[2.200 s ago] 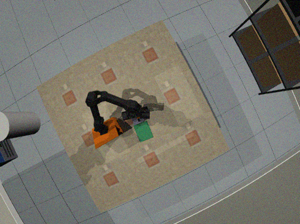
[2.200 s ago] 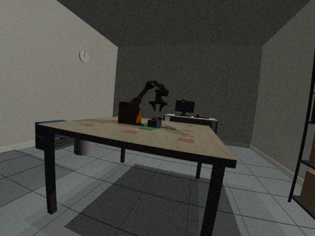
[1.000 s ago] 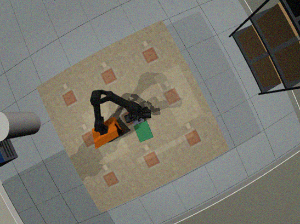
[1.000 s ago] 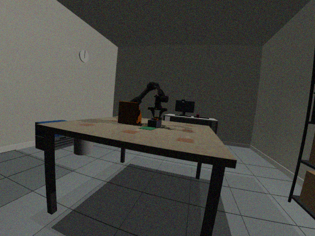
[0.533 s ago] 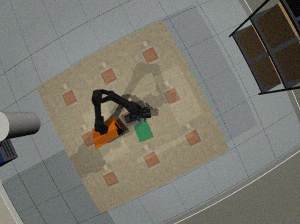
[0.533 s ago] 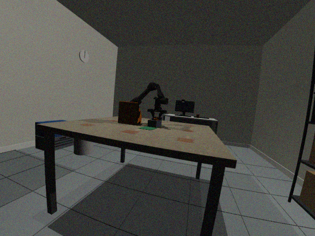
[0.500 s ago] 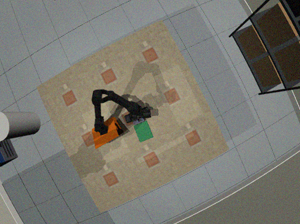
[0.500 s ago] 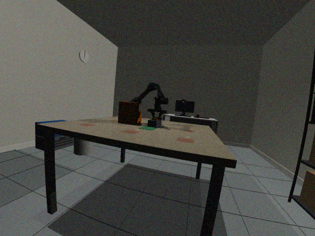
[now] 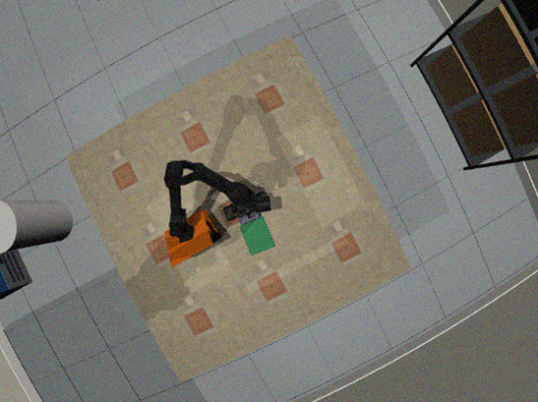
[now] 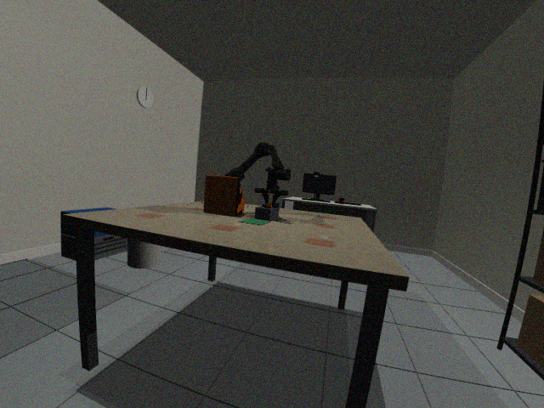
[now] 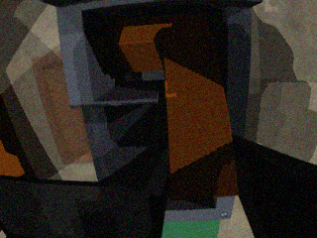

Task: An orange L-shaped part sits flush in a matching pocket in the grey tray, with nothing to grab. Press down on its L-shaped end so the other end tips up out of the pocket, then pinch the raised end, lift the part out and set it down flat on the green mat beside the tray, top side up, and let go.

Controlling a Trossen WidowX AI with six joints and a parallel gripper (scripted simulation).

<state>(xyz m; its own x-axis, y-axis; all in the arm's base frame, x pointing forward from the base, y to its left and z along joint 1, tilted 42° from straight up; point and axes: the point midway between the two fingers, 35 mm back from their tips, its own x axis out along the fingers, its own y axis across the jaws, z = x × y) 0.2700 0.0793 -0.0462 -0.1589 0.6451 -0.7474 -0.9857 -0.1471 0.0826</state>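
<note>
Right now my gripper tip is 15 cm to the left of the green mat, 8 cm above it and 1 cm past it. Round my gripper tip: orange L-shaped part (3 cm to the left, 3 cm below, 2 cm behind).
</note>
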